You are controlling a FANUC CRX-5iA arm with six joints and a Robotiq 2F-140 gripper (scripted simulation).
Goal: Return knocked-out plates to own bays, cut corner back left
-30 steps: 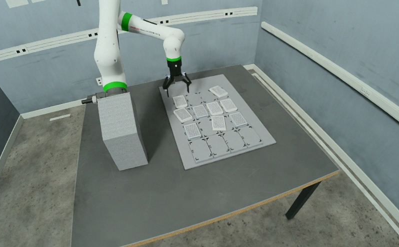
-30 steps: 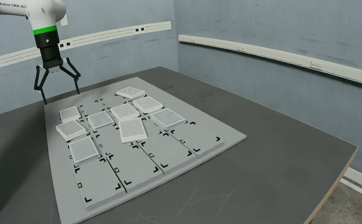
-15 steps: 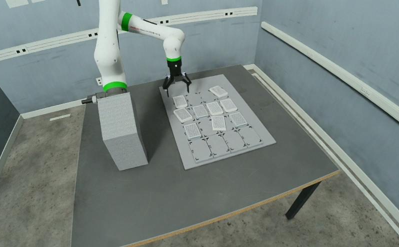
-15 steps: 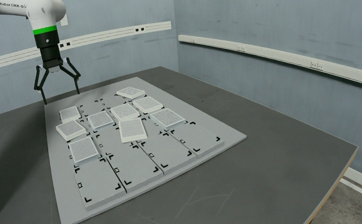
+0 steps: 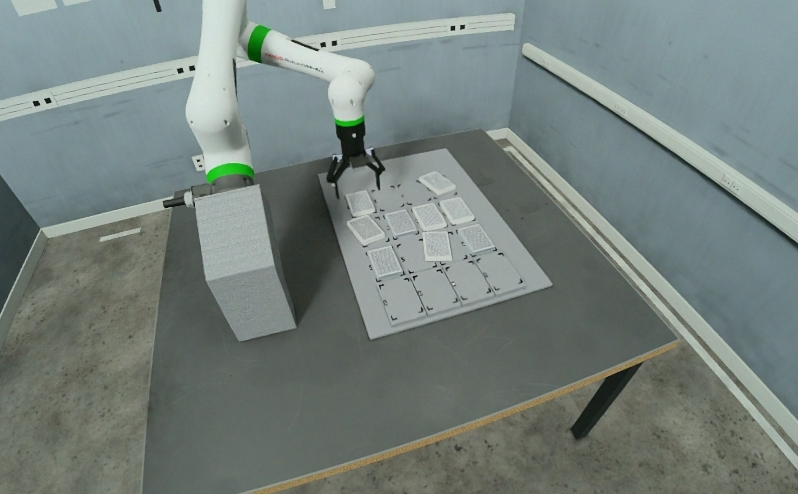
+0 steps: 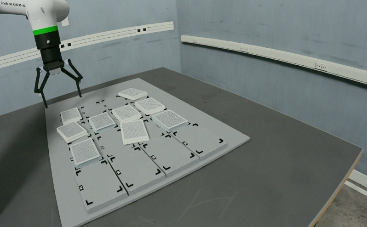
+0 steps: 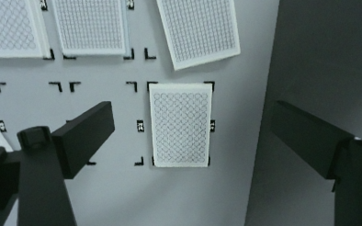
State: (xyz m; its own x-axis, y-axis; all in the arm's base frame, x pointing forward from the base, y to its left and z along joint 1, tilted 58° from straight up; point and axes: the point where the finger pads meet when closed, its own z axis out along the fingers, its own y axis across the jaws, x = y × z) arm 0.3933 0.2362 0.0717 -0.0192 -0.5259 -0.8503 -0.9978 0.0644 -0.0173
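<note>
The 384-well plate lies 270 mm to the right of my hand, 100 mm below it and 10 mm ahead of it. The rest, counted from my hand: bay label: 280 mm to the right, 280 mm ahead, 110 mm below; then label 22: 110 mm to the right, 110 mm below, 70 mm ahead.
</note>
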